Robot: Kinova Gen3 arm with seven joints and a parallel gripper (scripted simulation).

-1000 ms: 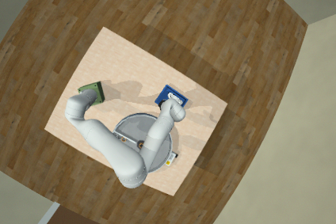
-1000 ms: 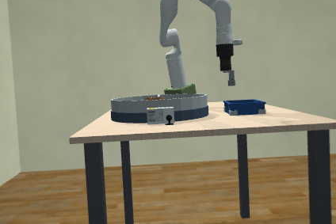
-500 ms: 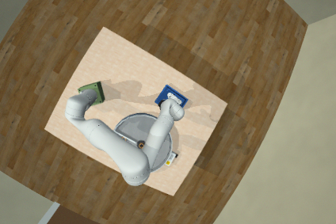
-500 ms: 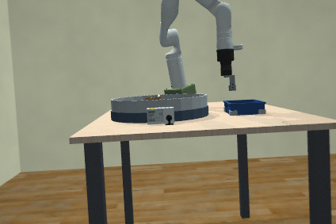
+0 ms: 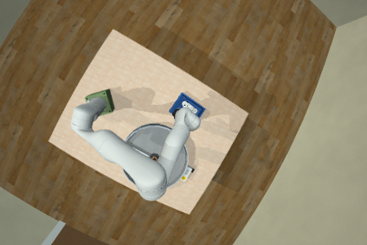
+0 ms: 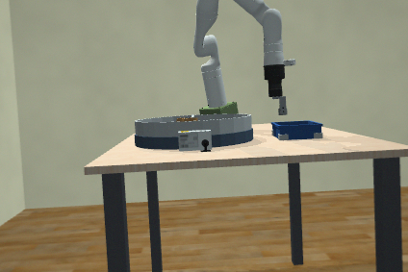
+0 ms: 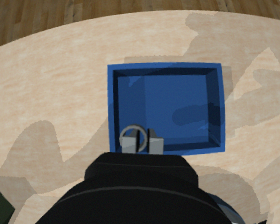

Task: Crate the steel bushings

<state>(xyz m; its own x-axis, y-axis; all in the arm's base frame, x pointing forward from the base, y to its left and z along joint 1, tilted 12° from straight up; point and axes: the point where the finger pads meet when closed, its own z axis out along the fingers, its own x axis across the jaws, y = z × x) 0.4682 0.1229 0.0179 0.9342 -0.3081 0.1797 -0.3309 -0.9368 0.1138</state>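
My hand is 80 mm above the blue crate, 50 mm short of it and 20 mm to the right of it.
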